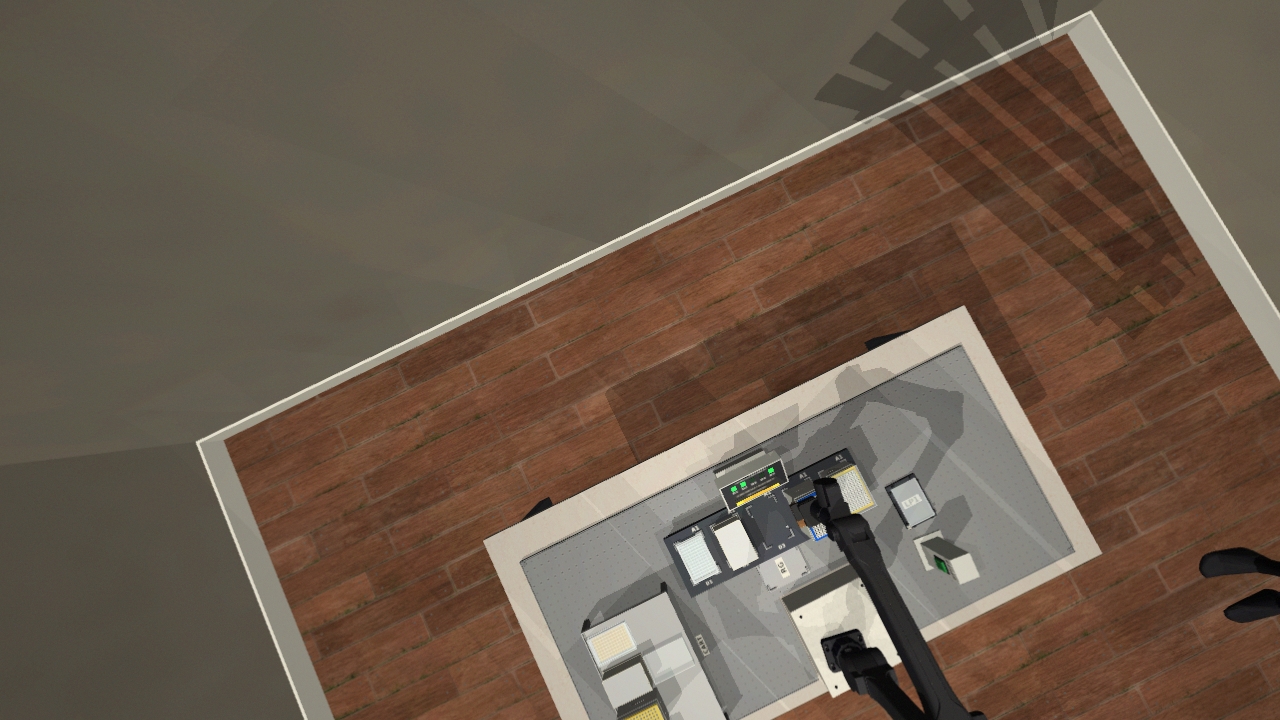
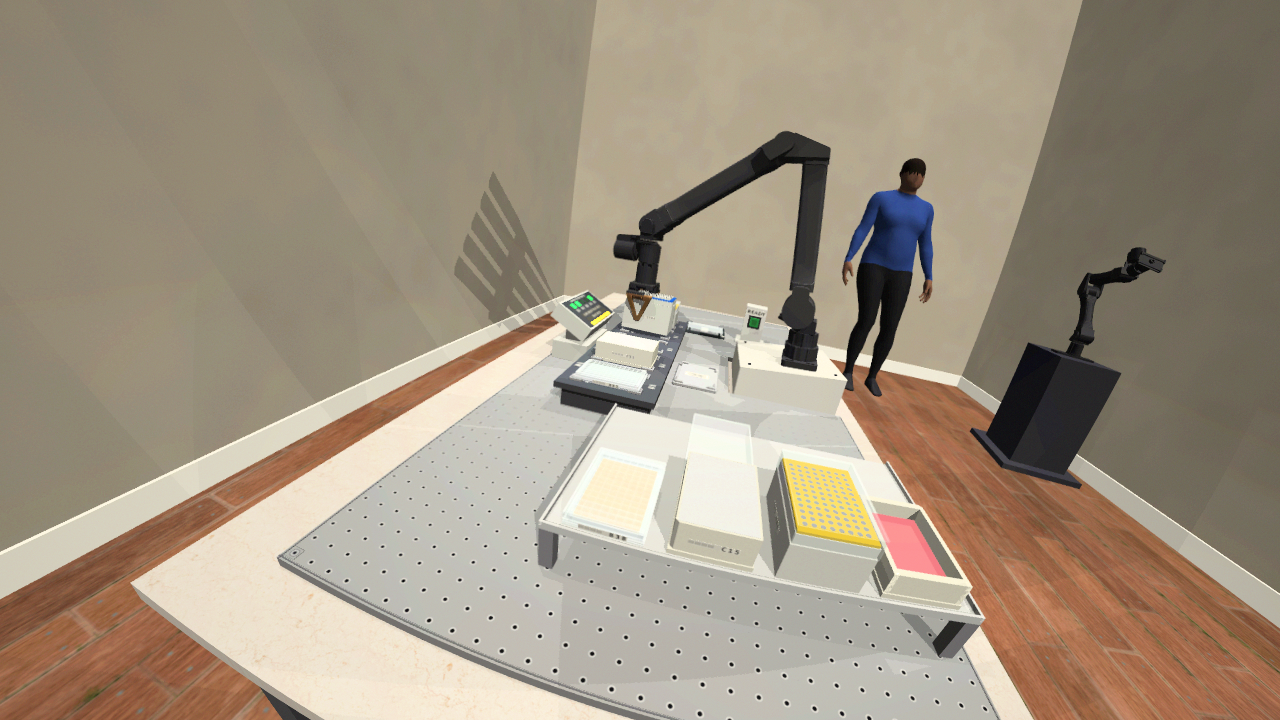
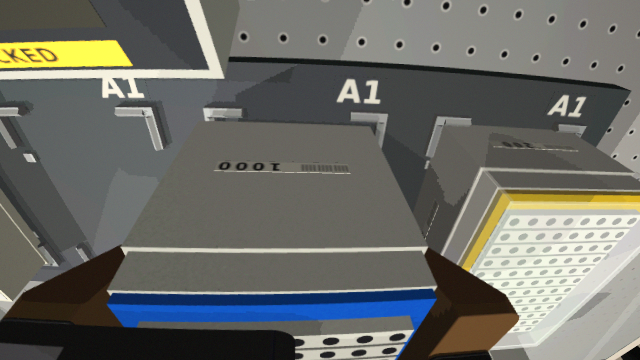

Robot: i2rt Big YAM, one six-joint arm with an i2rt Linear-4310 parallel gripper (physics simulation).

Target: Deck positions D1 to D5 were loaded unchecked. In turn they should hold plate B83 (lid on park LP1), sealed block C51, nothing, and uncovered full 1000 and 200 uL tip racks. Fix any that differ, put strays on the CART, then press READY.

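Frame: origin at the arm's base, x ahead, y left, z up, level; centimetres.
Seen in the pictures: gripper, fingertip midpoint: [image 1: 805, 499] [image 2: 640, 317] [image 3: 284, 215]; arm's base at its link origin: [image 1: 843, 649] [image 2: 798, 362].
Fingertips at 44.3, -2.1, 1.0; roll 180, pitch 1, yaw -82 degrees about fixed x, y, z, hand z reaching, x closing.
Offsets run from my fingertips to a thing's top centre, as dx, dy, dz. "*": to the spot under its first point.
My gripper [image 1: 812, 519] [image 2: 638, 308] [image 3: 275, 272] is shut on the blue-topped 1000 tip rack @(-2.5, -0.4, +7.4) [image 2: 660, 317] [image 3: 280, 210], upright at D4. Its far lower edge lies between the corner brackets; whether it is fully seated I cannot tell. The yellow-edged 200 rack @(-0.5, -13.1, +3.3) [image 1: 854, 488] [image 3: 555, 250] stands beside it on D5, with what looks like a clear cover over it. A plate @(-8.8, +35.8, -2.3) [image 1: 696, 558] [image 2: 611, 375] is on D1 and a white block @(-6.7, +23.6, +0.5) [image 1: 734, 543] [image 2: 628, 349] on D2. D3 [image 1: 771, 519] holds nothing. LP1 @(-12.8, -34.2, -7.1) [image 1: 911, 501] bears a clear lid. The READY button @(-29.3, -33.1, +0.6) [image 1: 941, 564] [image 2: 754, 322] stands right of the arm base.
The CART [image 2: 644, 438] holds plate B38 @(-24.8, +67.5, -1.2) [image 2: 615, 492], block C15 @(-35.4, +65.7, +1.3) [image 2: 718, 505], a yellow tip rack @(-46.1, +64.0, +4.2) [image 2: 827, 501], a clear lid @(-33.2, +52.4, -0.4) [image 2: 720, 438] and a pink-floored tray @(-56.7, +62.2, +0.3) [image 2: 913, 544]. The status screen @(* +9.9, +13.9, +3.5) [image 1: 753, 483] [image 2: 586, 313] stands behind the deck. A flat labelled pad @(* -20.6, +10.8, -8.0) [image 1: 782, 566] [image 2: 696, 376] lies before D3.
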